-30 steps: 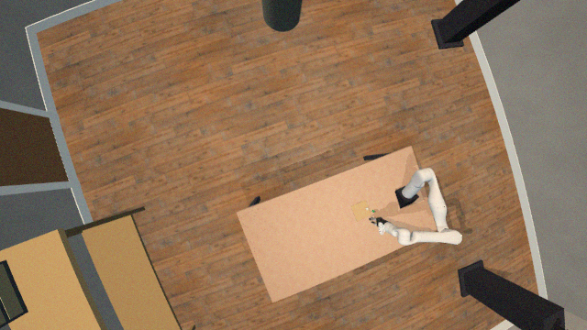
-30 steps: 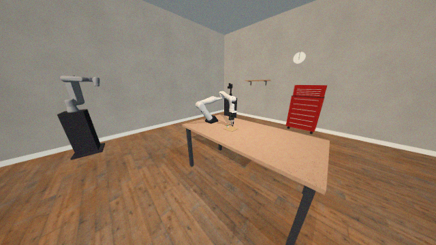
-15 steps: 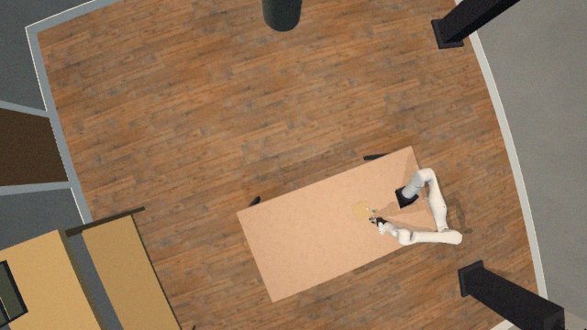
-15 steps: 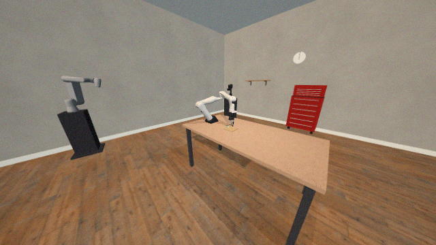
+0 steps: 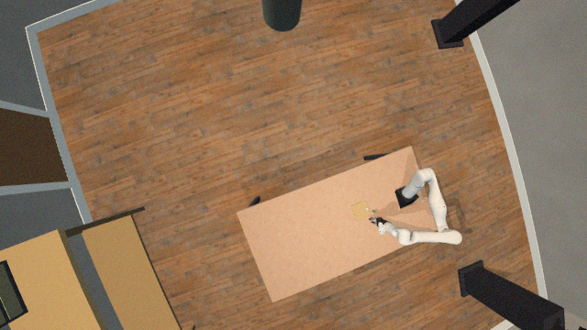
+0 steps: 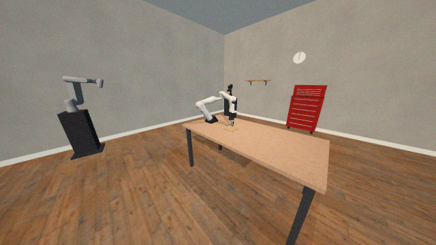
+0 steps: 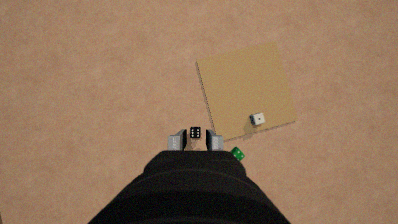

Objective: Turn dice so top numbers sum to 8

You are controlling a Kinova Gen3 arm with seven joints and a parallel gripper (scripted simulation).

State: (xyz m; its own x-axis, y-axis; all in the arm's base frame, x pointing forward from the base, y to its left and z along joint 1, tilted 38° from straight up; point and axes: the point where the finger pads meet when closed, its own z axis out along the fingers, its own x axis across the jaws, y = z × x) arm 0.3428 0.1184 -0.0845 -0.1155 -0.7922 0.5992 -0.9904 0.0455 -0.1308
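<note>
The black die is 3 cm below my hand. The rest, counted from my hand: green die 6 cm to the right, 4 cm behind, 3 cm below; then tan mat 9 cm to the right, 6 cm ahead, 4 cm below; then white die 10 cm to the right, 3 cm below, 2 cm ahead.
</note>
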